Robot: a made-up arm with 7 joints. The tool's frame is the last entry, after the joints.
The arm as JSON. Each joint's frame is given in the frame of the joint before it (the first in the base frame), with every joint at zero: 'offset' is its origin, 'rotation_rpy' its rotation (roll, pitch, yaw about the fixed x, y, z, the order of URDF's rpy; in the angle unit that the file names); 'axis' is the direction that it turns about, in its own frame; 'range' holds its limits. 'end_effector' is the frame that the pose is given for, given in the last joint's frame.
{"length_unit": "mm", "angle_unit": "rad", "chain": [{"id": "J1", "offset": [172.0, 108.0, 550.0], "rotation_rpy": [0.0, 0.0, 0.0], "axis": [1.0, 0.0, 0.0], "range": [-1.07, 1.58]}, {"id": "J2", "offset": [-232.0, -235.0, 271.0], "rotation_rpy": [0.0, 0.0, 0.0], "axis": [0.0, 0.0, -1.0], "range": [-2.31, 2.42]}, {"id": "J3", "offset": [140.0, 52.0, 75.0], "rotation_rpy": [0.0, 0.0, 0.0], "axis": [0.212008, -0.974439, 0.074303], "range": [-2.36, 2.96]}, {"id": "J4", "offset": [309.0, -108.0, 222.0], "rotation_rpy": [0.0, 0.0, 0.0], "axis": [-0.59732, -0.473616, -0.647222], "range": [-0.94, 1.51]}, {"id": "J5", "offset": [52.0, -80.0, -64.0], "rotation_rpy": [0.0, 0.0, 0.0], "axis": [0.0, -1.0, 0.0], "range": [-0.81, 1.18]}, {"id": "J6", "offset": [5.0, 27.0, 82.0], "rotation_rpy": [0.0, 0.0, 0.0], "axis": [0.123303, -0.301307, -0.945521], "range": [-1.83, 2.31]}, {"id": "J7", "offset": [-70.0, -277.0, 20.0], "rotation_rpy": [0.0, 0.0, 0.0], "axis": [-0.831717, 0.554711, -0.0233], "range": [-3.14, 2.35]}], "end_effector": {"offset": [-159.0, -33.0, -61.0], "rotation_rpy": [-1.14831, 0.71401, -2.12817]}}
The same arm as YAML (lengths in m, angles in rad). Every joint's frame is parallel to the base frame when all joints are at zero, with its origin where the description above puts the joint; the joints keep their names.
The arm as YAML. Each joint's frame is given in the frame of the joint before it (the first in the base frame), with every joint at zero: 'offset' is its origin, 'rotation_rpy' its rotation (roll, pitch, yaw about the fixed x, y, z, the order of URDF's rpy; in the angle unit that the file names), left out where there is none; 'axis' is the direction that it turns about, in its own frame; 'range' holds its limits. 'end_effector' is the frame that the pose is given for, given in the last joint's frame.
length_unit: m
angle_unit: rad
chain:
  - id: J1
    offset: [0.172, 0.108, 0.55]
    axis: [1.0, 0.0, 0.0]
    range: [-1.07, 1.58]
  - id: J2
    offset: [-0.232, -0.235, 0.271]
    axis: [0.0, 0.0, -1.0]
    range: [-2.31, 2.42]
  - id: J3
    offset: [0.14, 0.052, 0.075]
    axis: [0.212008, -0.974439, 0.074303]
    range: [-2.36, 2.96]
  - id: J4
    offset: [0.309, -0.108, 0.222]
    axis: [-0.59732, -0.473616, -0.647222]
    range: [-0.94, 1.51]
  - id: J5
    offset: [0.052, -0.08, -0.064]
    axis: [0.0, -1.0, 0.0]
    range: [-0.81, 1.18]
  - id: J6
    offset: [0.005, 0.027, 0.082]
    axis: [0.123303, -0.301307, -0.945521]
    range: [-1.83, 2.31]
  - id: J7
    offset: [-0.07, -0.277, 0.02]
    axis: [-0.831717, 0.554711, -0.0233]
    range: [-3.14, 2.35]
end_effector:
  offset: [-0.159, -0.033, -0.061]
  rotation_rpy: [-1.1483, 0.714, -2.1282]

